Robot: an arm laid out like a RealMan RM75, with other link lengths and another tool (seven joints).
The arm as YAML. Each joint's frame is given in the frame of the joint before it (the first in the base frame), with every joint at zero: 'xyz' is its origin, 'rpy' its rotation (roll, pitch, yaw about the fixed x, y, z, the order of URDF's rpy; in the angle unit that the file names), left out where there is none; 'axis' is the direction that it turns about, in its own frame. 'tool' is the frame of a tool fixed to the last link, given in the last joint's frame.
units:
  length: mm
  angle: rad
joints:
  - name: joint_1
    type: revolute
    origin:
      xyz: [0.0, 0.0, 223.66]
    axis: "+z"
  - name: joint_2
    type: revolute
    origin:
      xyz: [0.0, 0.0, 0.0]
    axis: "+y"
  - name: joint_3
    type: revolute
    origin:
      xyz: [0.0, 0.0, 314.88]
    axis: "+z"
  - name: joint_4
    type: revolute
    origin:
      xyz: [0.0, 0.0, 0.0]
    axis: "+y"
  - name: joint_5
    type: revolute
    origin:
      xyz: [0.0, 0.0, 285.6]
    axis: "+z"
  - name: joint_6
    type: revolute
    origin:
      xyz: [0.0, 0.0, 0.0]
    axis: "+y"
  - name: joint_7
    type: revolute
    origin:
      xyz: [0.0, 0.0, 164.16]
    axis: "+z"
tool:
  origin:
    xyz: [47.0, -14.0, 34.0]
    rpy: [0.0, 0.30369, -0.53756]
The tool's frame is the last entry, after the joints.
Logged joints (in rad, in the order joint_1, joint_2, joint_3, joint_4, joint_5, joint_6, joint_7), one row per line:
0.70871 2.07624 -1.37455 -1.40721 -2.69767 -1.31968 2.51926
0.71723 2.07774 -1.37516 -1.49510 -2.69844 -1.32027 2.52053
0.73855 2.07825 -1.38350 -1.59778 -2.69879 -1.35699 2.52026
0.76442 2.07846 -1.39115 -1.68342 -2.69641 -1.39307 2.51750
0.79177 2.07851 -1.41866 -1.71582 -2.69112 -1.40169 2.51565
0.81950 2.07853 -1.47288 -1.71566 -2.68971 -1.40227 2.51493
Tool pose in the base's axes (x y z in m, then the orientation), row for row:
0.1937 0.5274 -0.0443 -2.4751 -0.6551 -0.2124
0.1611 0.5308 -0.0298 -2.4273 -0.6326 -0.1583
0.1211 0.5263 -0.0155 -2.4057 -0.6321 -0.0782
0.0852 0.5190 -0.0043 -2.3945 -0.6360 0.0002
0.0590 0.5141 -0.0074 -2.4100 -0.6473 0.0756
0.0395 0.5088 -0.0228 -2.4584 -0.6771 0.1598
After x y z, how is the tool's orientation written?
As angles about the fixed x, y, z axes (roll, pitch, yaw), in radians.
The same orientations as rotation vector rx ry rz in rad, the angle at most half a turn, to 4 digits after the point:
-2.4206 -0.0263 -0.9005
-2.3694 -0.1005 -0.8375
-2.3289 -0.2015 -0.7928
-2.2944 -0.2963 -0.7552
-2.2804 -0.3811 -0.7355
-2.2828 -0.4733 -0.7463

